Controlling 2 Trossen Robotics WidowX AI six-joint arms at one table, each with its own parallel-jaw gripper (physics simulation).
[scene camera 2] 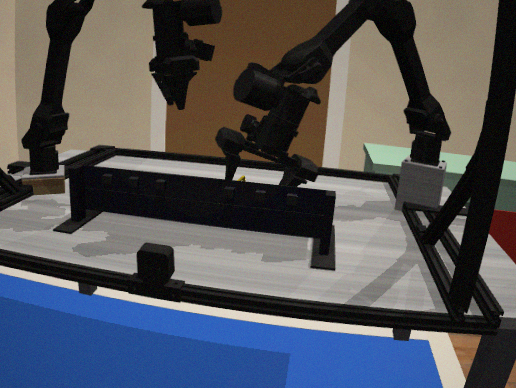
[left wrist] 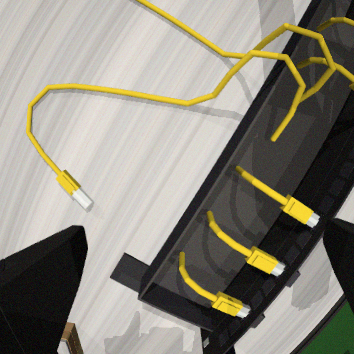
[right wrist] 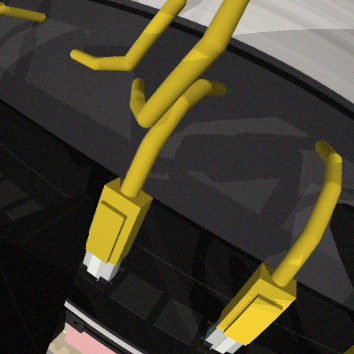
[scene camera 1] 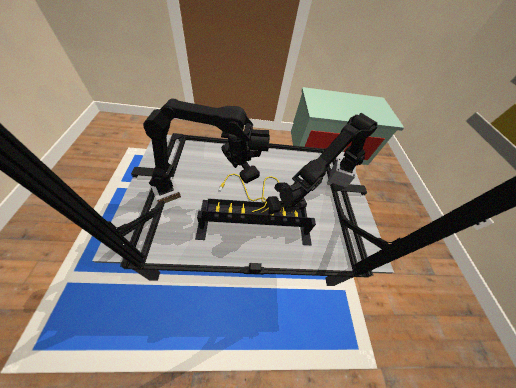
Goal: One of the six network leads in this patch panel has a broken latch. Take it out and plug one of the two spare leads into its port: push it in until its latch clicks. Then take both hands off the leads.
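Places are measured from the left arm's base along level axes (x up, y left, z back), in metres.
Pixels of known places: left gripper, fingertip midpoint: [scene camera 2: 175, 107] [left wrist: 209, 236] [scene camera 1: 241, 174]; right gripper, fingertip midpoint: [left wrist: 353, 58] [right wrist: 219, 212] [scene camera 1: 277, 212]; left arm's base at its link origin: [scene camera 2: 43, 170] [scene camera 1: 164, 187]; right arm's base at its link origin: [scene camera 2: 425, 161] [scene camera 1: 346, 167].
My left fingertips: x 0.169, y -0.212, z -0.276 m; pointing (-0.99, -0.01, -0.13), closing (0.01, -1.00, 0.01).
Note:
For each thing: its top centre in the pictures, then the offset to it from my left fingertips. "*": a spot on its surface instead.
- black patch panel at its top centre: [left wrist: 348, 150] [scene camera 2: 199, 173] [scene camera 1: 258, 210] dy -0.123, dx -0.105, dz -0.017 m
- small black box at a spot on its surface: [scene camera 2: 155, 262] [scene camera 1: 256, 270] * dy -0.315, dx -0.175, dz +0.103 m
The black patch panel [scene camera 1: 255, 220] [scene camera 2: 200, 210] stands on the table, with short yellow leads in its ports. The left wrist view shows three of them [left wrist: 300, 210] [left wrist: 265, 261] [left wrist: 230, 304] side by side; the right wrist view shows two more [right wrist: 117, 225] [right wrist: 260, 307]. I cannot tell which latch is broken. One spare lead [scene camera 1: 221, 187] [left wrist: 67, 182] lies behind the panel, its clear plug free; the other spare's plug is hidden. My left gripper [scene camera 2: 176, 106] [left wrist: 209, 236] is open, high behind the panel. My right gripper [scene camera 2: 257, 181] is open and empty, low at the panel's rear, around the right-hand leads.
Spare cables [scene camera 1: 245, 187] [left wrist: 125, 95] loop behind the panel and cross over its rear tray, close to the right gripper. A black frame [scene camera 1: 190, 268] [scene camera 2: 240, 300] edges the table, with a small black box [scene camera 1: 255, 267] [scene camera 2: 155, 262] at its front. A green cabinet [scene camera 1: 350, 107] stands behind at right.

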